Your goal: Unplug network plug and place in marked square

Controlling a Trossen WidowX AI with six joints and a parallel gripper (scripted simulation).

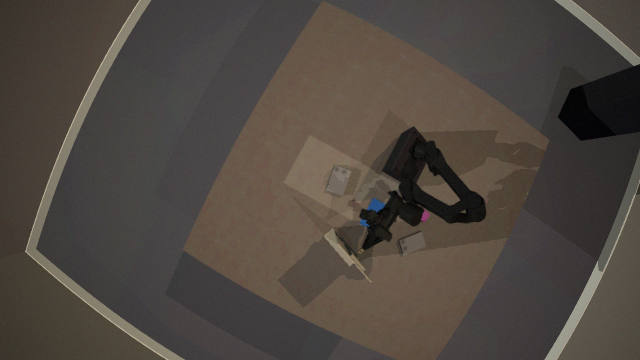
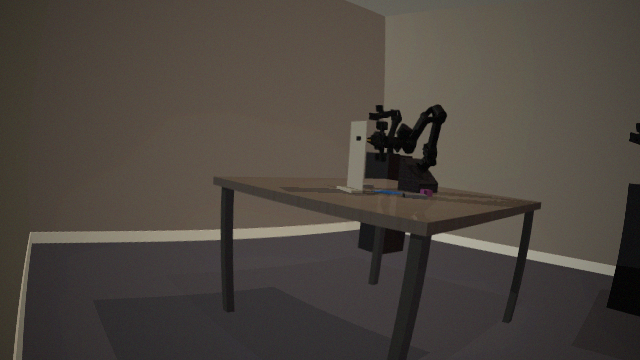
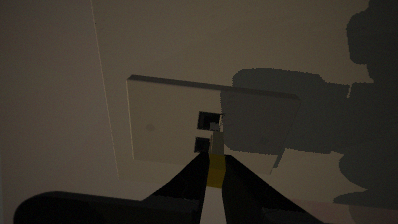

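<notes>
The blue marked square lies 120 mm behind my gripper tip, 30 mm to the left of it and 230 mm below it. From my gripper tip the other things lie so: upright white panel (50 mm ahead, 10 mm to the right, 90 mm below); then network plug (right at my gripper tip).
</notes>
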